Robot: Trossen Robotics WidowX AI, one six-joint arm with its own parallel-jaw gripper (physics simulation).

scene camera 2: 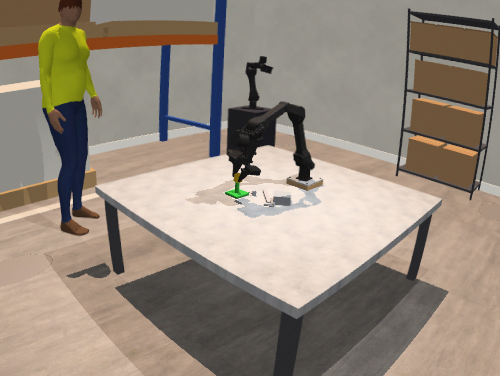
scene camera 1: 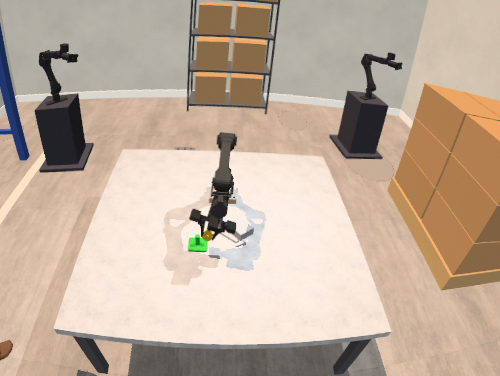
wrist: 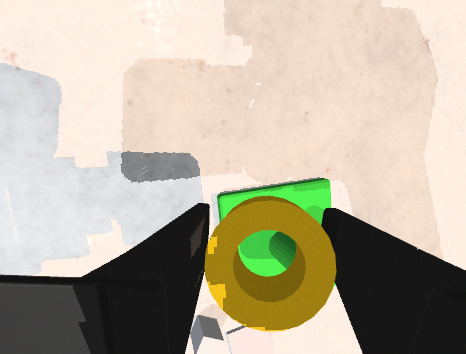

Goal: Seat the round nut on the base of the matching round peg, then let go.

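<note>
A yellow round nut [scene camera 1: 207, 235] [scene camera 2: 237, 177] [wrist: 270, 215] is held off the table. My gripper [scene camera 1: 208, 234] [scene camera 2: 237, 176] [wrist: 265, 217] is shut on it, with one black finger at each side of the ring. The green square base [scene camera 1: 197, 247] [scene camera 2: 237, 194] [wrist: 300, 188] lies flat on the table under the nut. Its upright round peg [scene camera 1: 197, 239] [scene camera 2: 237, 187] [wrist: 284, 250] shows partly through the right side of the nut's hole in the wrist view. In scene camera 1 the nut appears to the right of the peg's top. The nut hides much of the base in the wrist view.
A grey block [scene camera 2: 282, 200] [wrist: 210, 327] with thin pale pieces beside it is on the table [scene camera 1: 300, 290] [scene camera 2: 325, 240], near the green base. The arm's mounting base [scene camera 2: 305, 183] stands farther back on the table. Shadows lie around the base.
</note>
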